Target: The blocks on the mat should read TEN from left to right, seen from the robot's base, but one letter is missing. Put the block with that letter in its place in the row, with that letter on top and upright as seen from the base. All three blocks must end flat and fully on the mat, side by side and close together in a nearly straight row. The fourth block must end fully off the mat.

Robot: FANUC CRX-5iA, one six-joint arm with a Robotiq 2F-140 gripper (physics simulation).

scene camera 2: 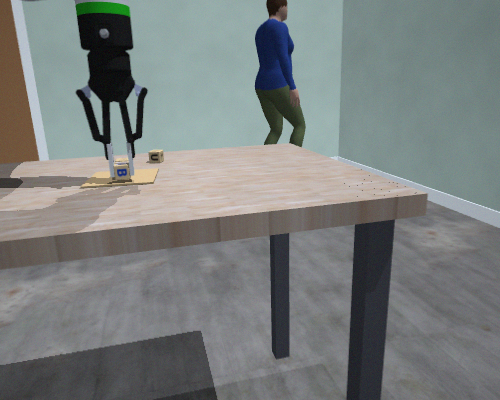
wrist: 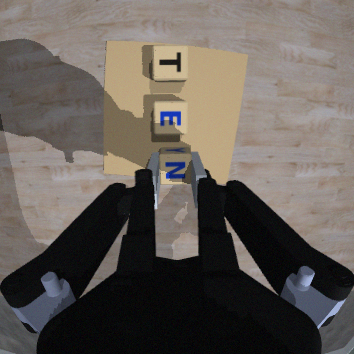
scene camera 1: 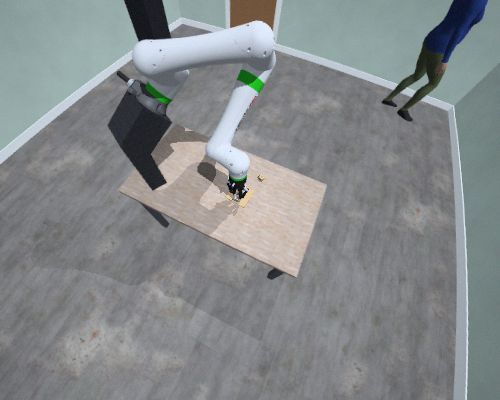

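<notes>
My gripper [scene camera 1: 237, 197] [scene camera 2: 121, 170] [wrist: 174, 164] is shut on the N block [scene camera 2: 122, 173] [wrist: 175, 171], a finger on each side. N faces up, a Y shows on its side towards the E block, and a B faces scene camera 2. It is low over the near end of the mat [scene camera 2: 146, 176] [wrist: 215, 100], in line with the row; whether it touches the mat is unclear. The E block [wrist: 170, 118] and the T block [wrist: 170, 63] lie flat on the mat, with a gap between them. A narrower gap shows between E and N.
A fourth block [scene camera 1: 261, 177] [scene camera 2: 156, 156], with a U on its side, lies on the table [scene camera 1: 280, 210] [scene camera 2: 240, 185], off the mat and beyond it in scene camera 2. A person [scene camera 1: 440, 45] [scene camera 2: 274, 60] stands away from the table.
</notes>
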